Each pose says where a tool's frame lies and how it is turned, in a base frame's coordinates. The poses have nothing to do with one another.
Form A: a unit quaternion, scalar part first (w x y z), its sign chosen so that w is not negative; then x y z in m.
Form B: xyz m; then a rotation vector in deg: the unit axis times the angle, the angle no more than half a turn. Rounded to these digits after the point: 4 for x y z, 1 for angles.
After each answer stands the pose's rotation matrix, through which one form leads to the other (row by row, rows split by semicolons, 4 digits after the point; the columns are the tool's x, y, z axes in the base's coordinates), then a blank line. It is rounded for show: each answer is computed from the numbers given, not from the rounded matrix.
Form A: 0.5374, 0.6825, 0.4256, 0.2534, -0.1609, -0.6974, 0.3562
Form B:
-0.1609, -0.6974, 0.3562, 93.1, 58.0, 34.6
0.5093 0.3086 0.8034; 0.8533 -0.0601 -0.5179; -0.1115 0.9493 -0.2939

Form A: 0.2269, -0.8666, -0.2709, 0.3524, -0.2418, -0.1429, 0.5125
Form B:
-0.2418, -0.1429, 0.5125, -136.8, -42.8, 55.6
0.6049 0.3096 -0.7337; 0.6294 -0.7503 0.2023; -0.4878 -0.5842 -0.6487

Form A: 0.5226, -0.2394, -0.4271, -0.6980, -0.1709, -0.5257, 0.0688
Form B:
-0.1709, -0.5257, 0.0688, -32.8, -58.6, -95.8
-0.3392 0.9340 -0.1122; -0.5250 -0.0890 0.8464; 0.7806 0.3460 0.5206

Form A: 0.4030, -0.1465, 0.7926, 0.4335, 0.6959, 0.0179, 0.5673
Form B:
0.6959, 0.0179, 0.5673, -21.2, 114.7, 62.7
-0.6323 -0.5816 0.5118; 0.1172 0.5812 0.8053; -0.7658 0.5691 -0.2993

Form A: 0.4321, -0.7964, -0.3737, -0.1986, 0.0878, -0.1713, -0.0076
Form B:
0.0878, -0.1713, -0.0076, -113.7, -53.4, -28.4
0.6418 0.7668 -0.0066; 0.4236 -0.3473 0.8366; 0.6392 -0.5398 -0.5477

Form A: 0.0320, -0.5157, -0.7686, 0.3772, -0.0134, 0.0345, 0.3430
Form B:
-0.0134, 0.0345, 0.3430, -91.0, -135.6, 66.5
-0.4661 0.7686 -0.4382; 0.8169 0.1835 -0.5468; -0.3399 -0.6128 -0.7134

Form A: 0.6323, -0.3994, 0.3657, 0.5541, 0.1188, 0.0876, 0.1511
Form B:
0.1188, 0.0876, 0.1511, -52.4, 47.9, 72.6
0.1186 -0.9927 0.0198; 0.4086 0.0670 0.9103; -0.9050 -0.0998 0.4135

